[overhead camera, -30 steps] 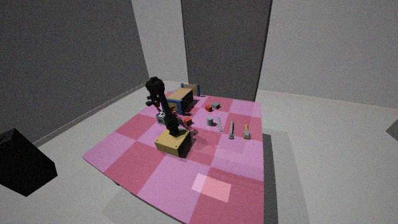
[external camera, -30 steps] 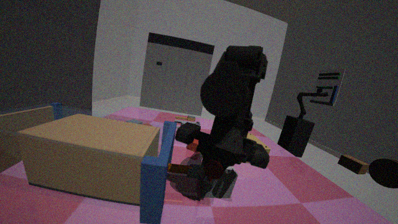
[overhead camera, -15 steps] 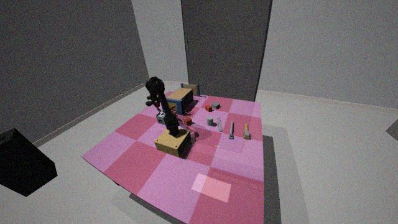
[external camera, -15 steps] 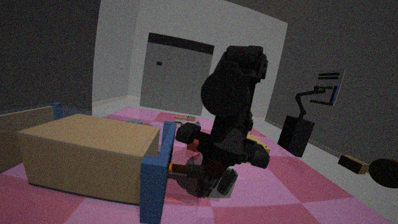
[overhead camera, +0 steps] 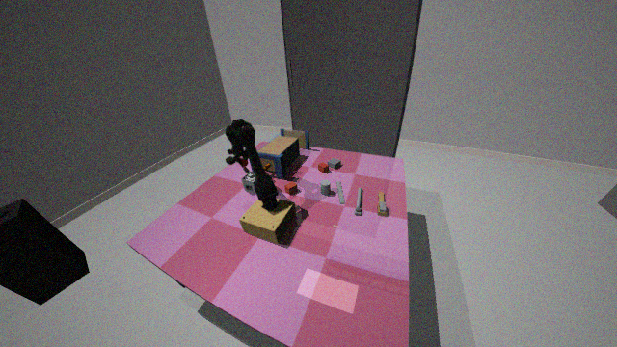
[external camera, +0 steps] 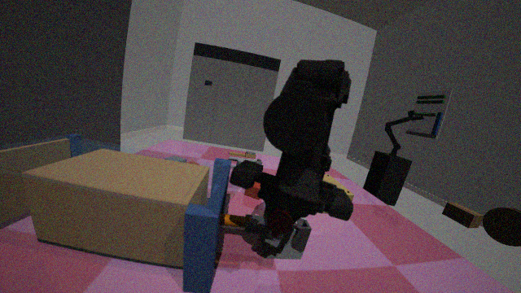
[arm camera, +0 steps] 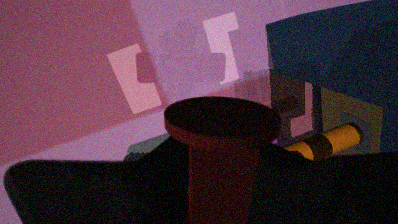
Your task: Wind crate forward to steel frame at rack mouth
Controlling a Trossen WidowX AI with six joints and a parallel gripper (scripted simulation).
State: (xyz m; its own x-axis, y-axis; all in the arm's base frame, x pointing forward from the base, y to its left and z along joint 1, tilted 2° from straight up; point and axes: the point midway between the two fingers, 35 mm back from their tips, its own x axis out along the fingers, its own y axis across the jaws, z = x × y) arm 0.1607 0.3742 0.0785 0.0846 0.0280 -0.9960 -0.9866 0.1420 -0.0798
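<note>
Right now the red-knobbed winch handle is 40 mm to the right of my gripper tip, 10 mm below it and 10 mm behind it. The rest, counted from my gripper tip: blue steel frame (120 mm ahead, 70 mm to the right, 10 mm below); then red knob (20 mm above); then grey hand winch (110 mm to the right, 80 mm below, 50 mm behind).
</note>
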